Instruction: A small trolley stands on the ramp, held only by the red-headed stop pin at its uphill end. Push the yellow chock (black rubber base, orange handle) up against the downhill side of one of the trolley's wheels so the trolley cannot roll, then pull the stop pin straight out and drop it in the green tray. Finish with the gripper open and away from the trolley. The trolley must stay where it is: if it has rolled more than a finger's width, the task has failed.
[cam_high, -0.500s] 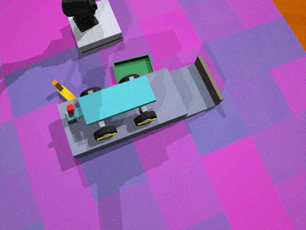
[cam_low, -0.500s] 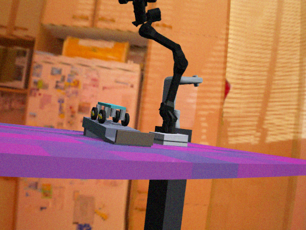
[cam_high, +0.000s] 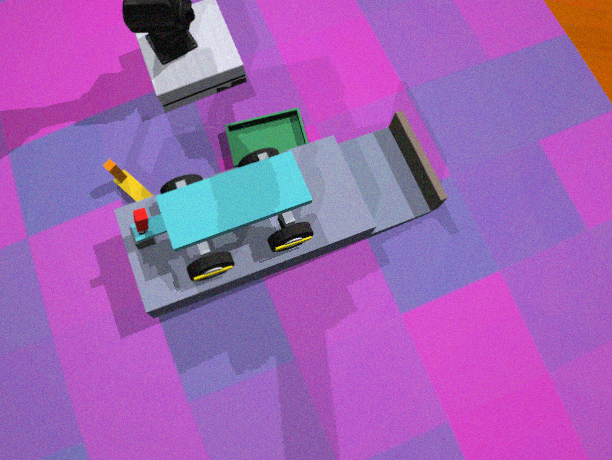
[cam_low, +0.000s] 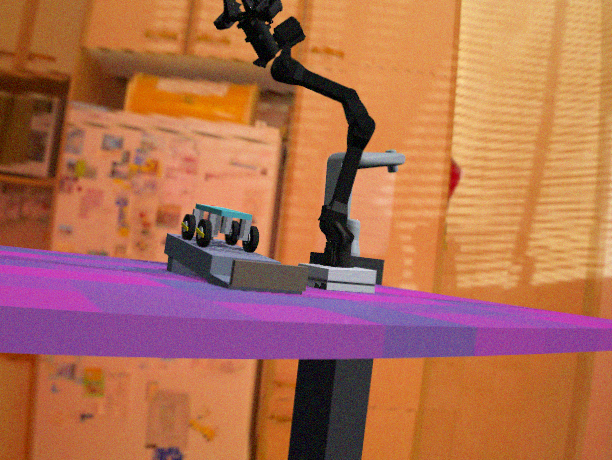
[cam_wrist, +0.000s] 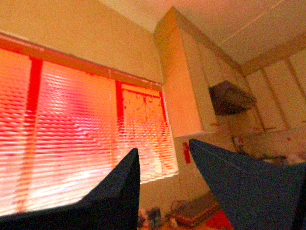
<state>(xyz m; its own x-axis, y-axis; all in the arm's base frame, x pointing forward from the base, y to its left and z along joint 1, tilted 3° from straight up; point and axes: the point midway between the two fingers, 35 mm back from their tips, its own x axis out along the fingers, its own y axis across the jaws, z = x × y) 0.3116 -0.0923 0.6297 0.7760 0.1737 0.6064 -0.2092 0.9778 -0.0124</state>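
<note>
Right now the yellow chock is 670 mm below my gripper tip, 210 mm behind it and 100 mm to the right of it. From my gripper tip the other things lie so: trolley 570 mm below, 50 mm behind, 20 mm to the left; red-headed stop pin 560 mm below, 90 mm to the right, 90 mm behind; grey ramp 640 mm below, 50 mm behind, 20 mm to the left.
</note>
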